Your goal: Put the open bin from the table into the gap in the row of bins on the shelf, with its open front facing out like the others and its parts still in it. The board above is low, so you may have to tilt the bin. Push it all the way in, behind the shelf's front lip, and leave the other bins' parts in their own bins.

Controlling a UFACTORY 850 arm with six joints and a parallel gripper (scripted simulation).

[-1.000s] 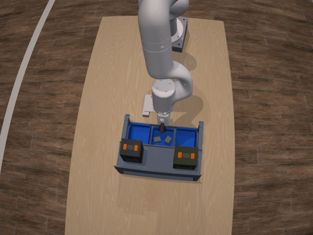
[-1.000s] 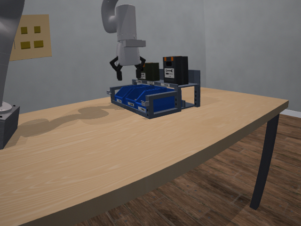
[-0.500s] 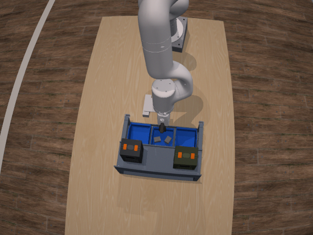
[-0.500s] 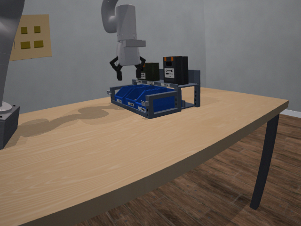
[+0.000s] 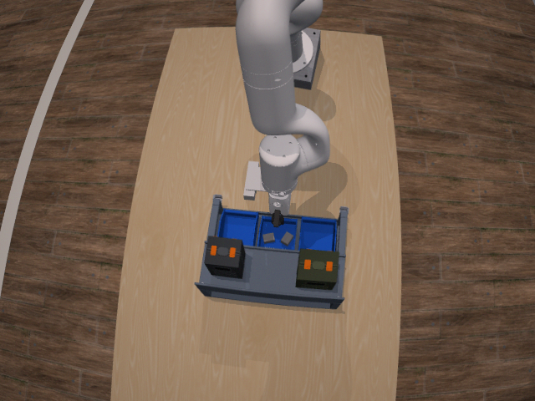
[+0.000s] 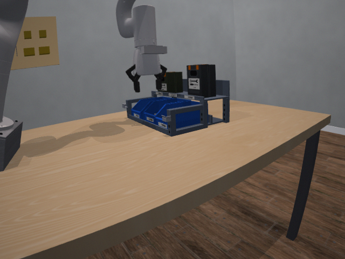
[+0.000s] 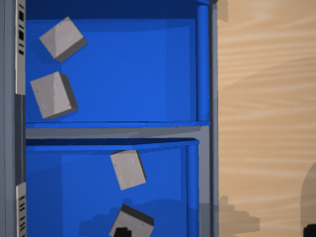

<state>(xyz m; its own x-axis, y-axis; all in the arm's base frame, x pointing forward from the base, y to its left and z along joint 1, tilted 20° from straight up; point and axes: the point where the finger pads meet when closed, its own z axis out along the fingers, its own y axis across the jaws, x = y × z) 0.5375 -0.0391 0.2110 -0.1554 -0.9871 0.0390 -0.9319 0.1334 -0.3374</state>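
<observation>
Right now the grey shelf is 10 cm ahead of my hand, 2 cm to the right of it and 7 cm below it. Round my hand: dark green tool case 18 cm ahead, 8 cm to the left, 1 cm above; black tool case 14 cm ahead, 14 cm to the right, 2 cm above.
</observation>
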